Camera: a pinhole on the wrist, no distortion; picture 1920 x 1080 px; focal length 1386.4 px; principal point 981.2 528.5 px. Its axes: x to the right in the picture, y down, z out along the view. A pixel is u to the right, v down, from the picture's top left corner.
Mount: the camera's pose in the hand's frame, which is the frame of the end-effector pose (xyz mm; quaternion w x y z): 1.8 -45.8 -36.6 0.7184 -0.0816 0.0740 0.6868
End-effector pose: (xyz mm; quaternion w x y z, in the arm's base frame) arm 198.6 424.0 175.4 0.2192 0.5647 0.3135 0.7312
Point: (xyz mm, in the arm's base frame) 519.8 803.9 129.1
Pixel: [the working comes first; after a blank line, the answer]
In the camera's frame: -323.8 -154.2 354.0

outside the picture
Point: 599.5 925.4 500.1
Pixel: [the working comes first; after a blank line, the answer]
In the camera's frame: -171.0 -464.9 551.1

outside the picture
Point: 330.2 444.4 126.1
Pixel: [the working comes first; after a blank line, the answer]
In the camera's frame: -36.5 54.5 156.2

657.2 1012.1
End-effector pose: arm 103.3 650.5 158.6 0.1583 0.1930 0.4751 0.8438
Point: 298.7 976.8 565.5
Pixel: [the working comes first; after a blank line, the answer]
In the camera's frame: 91.2 -44.8 597.9

1192.7 424.6
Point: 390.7 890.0 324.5
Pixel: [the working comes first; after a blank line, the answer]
In the camera's frame: -54.8 111.6 429.7

804.5 888.4
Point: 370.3 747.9 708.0
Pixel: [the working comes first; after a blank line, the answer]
In the camera's frame: 324.9 106.9 583.1

1753.6 782.7
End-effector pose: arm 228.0 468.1 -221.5 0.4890 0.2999 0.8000 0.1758
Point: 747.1 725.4 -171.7
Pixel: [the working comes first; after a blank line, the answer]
In the camera's frame: 313.5 56.4 554.3

1765.3 669.6
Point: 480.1 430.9 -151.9
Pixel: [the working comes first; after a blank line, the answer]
In the camera's frame: 74.5 161.5 253.8

outside the picture
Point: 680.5 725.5 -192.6
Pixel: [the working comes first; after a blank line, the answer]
In the camera's frame: 294.4 18.8 498.7

1799.6 580.9
